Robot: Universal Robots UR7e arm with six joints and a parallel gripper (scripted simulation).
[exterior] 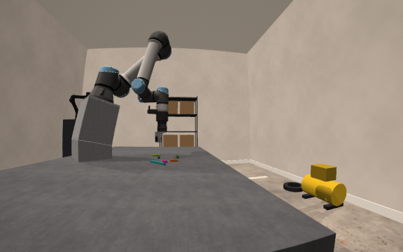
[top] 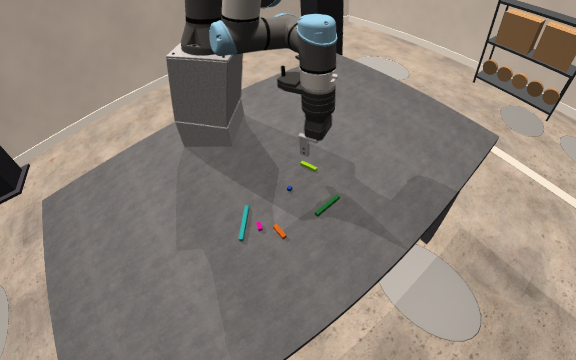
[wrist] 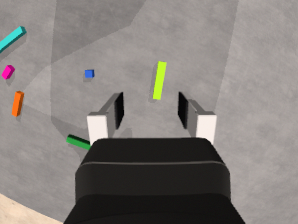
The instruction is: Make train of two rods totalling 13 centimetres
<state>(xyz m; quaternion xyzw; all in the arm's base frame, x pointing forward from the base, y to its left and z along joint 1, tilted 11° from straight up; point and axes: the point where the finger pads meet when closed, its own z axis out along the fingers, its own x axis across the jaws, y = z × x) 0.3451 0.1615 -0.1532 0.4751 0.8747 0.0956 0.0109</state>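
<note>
The green rod lies 13 cm ahead of my hand, 3 cm to the right of it and 10 cm below it. The rest, counted from my hand: lime rod: 1 cm behind, 10 cm below; then small blue rod: 3 cm ahead, 8 cm to the right, 10 cm below; then orange rod: 13 cm ahead, 16 cm to the right, 10 cm below.
</note>
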